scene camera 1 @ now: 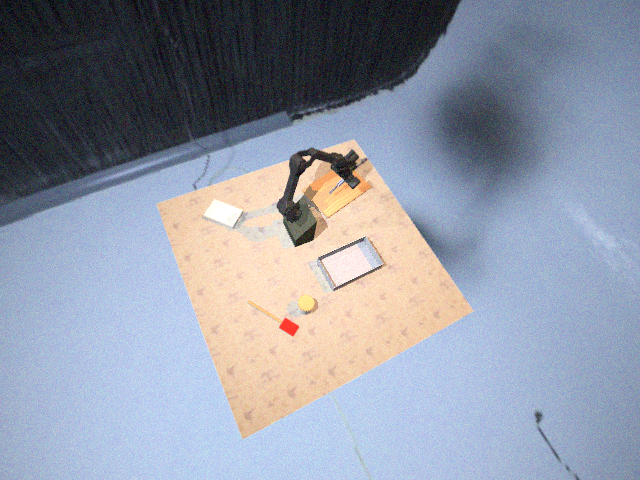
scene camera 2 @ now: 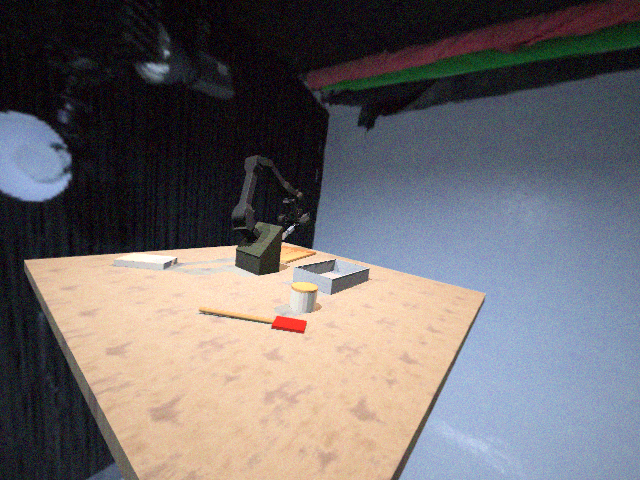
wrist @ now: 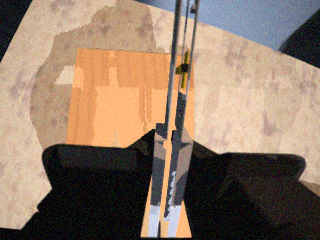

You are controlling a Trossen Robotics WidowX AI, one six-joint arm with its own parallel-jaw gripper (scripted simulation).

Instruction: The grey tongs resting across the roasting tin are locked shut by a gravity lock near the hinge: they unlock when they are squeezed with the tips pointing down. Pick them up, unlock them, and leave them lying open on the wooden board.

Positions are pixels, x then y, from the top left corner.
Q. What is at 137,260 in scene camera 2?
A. A white flat slab.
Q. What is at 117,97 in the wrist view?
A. A wooden board.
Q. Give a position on a red-headed spatula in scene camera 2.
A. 281,323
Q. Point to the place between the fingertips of my gripper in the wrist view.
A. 164,134
